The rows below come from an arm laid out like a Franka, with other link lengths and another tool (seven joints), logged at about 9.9 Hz.
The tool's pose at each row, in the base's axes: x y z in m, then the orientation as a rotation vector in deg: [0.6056, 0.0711, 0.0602, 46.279, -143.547, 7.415]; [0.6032, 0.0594, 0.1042, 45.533, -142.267, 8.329]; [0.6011, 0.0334, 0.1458, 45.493, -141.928, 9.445]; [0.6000, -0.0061, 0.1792, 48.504, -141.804, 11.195]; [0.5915, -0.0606, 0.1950, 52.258, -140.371, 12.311]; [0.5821, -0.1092, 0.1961, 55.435, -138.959, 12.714]
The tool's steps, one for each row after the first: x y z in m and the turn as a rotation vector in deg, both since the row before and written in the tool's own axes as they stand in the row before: [0.0293, -0.0055, -0.0345, 0.180, 1.546, 0.340]; [0.0361, -0.0179, -0.0281, 0.698, 0.515, 0.158]; [0.0381, -0.0303, -0.0174, 2.007, -0.457, -1.672]; [0.0428, -0.0377, 0.0059, 1.536, 0.328, -2.642]; [0.0341, -0.0309, 0.0182, 0.912, 0.288, -2.398]
